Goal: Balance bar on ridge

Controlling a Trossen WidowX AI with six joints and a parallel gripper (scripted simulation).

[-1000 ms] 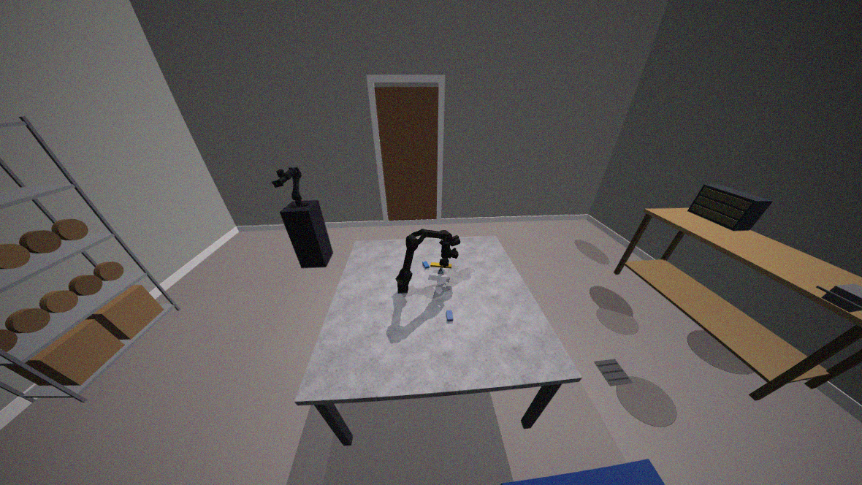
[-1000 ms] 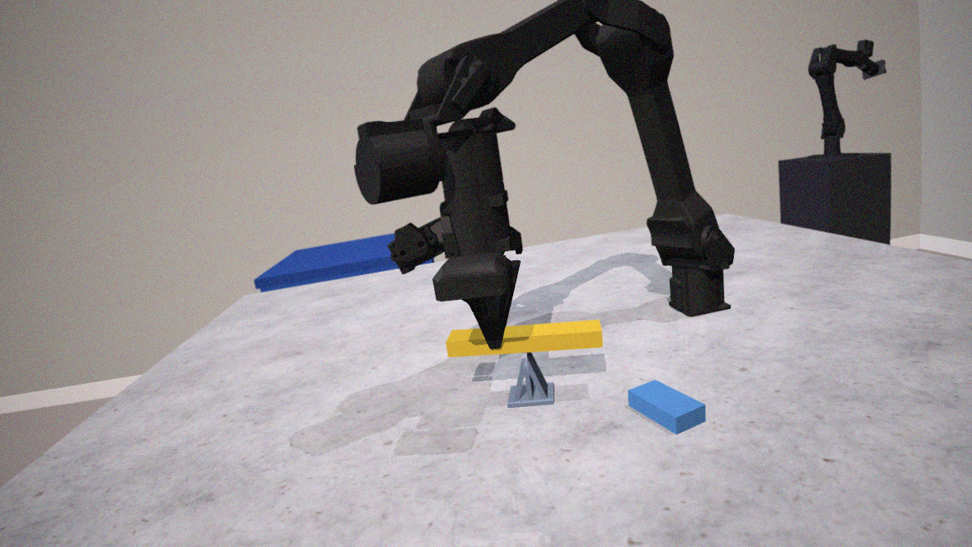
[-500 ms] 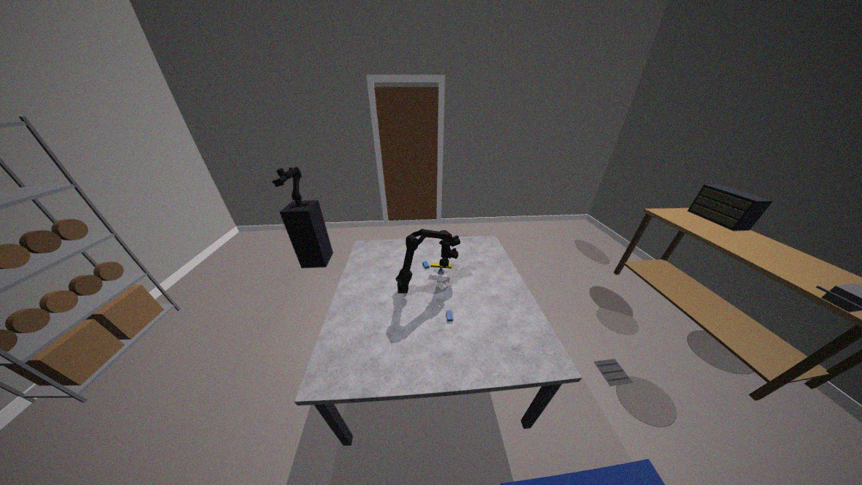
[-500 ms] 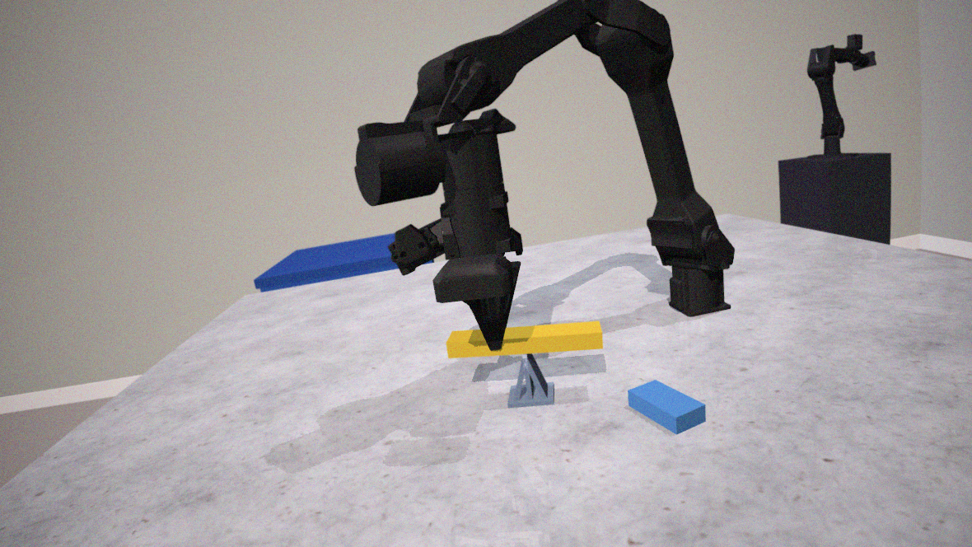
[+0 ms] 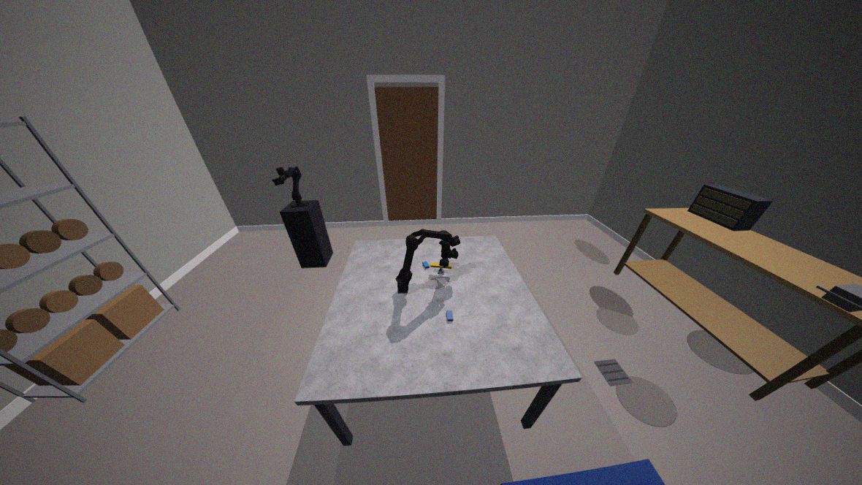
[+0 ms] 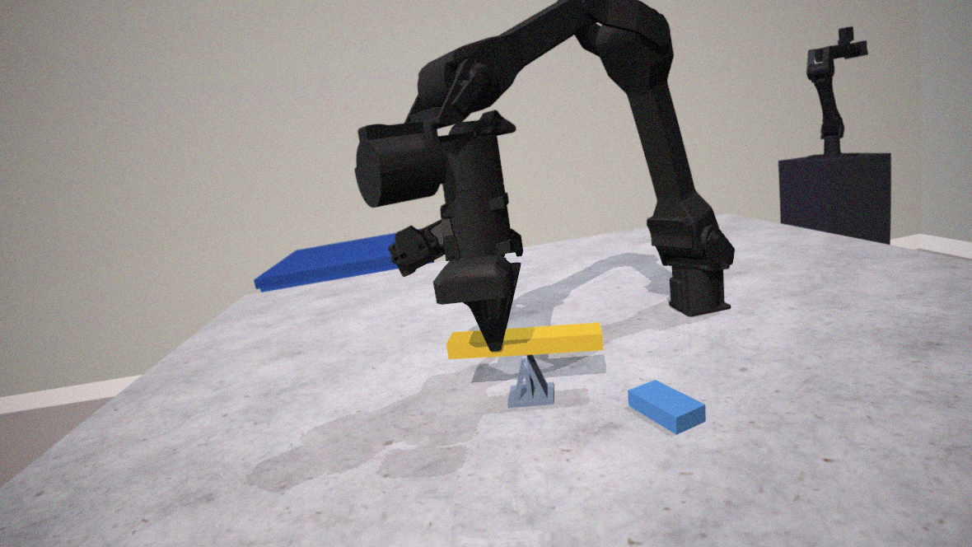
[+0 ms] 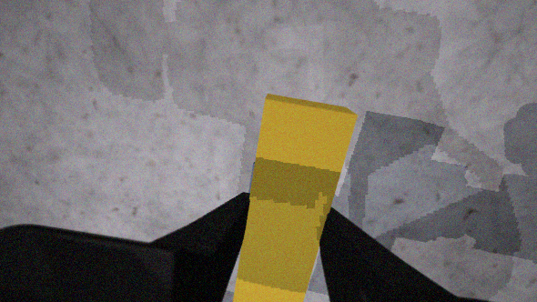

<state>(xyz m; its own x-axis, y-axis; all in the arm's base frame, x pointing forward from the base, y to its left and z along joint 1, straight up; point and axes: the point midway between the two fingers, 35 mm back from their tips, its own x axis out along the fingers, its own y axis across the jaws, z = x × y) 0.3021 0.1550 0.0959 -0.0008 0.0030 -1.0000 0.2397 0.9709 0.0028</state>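
The yellow bar is 30 mm behind my gripper tip and 10 mm to the left of it. The rest, counted from my gripper tip: grey triangular ridge 30 mm behind, 10 mm to the left, 30 mm below; then blue block 130 mm behind, 90 mm to the left, 50 mm below.
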